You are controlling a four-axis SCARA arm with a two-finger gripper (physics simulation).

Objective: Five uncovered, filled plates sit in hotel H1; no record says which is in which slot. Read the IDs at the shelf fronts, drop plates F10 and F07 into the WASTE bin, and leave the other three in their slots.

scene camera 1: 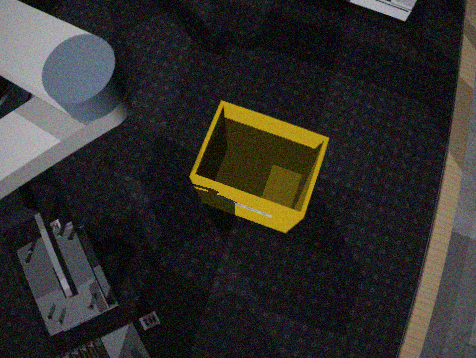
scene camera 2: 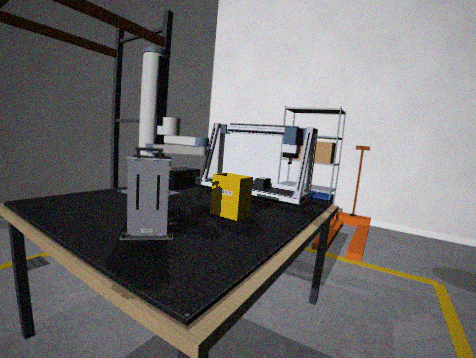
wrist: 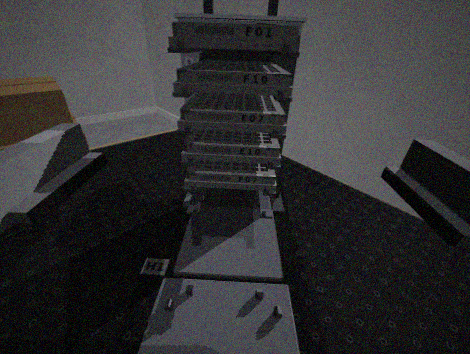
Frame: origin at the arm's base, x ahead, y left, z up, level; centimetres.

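Seen in the pictures: gripper, fingertip midpoint: (scene camera 1: 22, 320) (wrist: 243, 150).
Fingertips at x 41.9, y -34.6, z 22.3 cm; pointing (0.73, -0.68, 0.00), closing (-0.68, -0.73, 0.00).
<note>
Pixels of each thing's top centre, then the offset from my fingertips to it.
- yellow WASTE bin, middle of its top: (scene camera 1: 261, 156) (scene camera 2: 233, 175) dx +22.7, dy +32.0, dz -1.0 cm
- grey nest plate with short pegs, middle of its top: (scene camera 1: 57, 278) dx -3.6, dy +4.6, dz -14.0 cm
- H1 tag, middle of its top: (wrist: 155, 266) (scene camera 1: 149, 320) dx +12.8, dy +2.8, dz -21.0 cm
Hotel H1 (scene camera 2: 148, 200) (wrist: 250, 257) stands on the table, its grey back toward scene camera 2. In the wrist view its plates are stacked one above another, fronts toward the camera. The top label reads F01. The second looks like F10 and the third like F07; the two lower labels are too blurred to read surely. My gripper (wrist: 243, 150) is open and empty, its fingers wide apart at the left and right of the wrist view, with the stack showing between them. The yellow WASTE bin (scene camera 1: 275, 121) (scene camera 2: 232, 200) stands upright; no plate shows inside it.
A grey nest plate with short pegs (scene camera 1: 40, 275) (wrist: 225, 327) lies in front of the hotel. The H1 tag (scene camera 1: 149, 320) (wrist: 155, 266) lies beside them. The white arm (scene camera 1: 25, 40) (scene camera 2: 175, 142) reaches in from the left in scene camera 1. A framed machine (scene camera 2: 255, 128) stands behind the bin.
</note>
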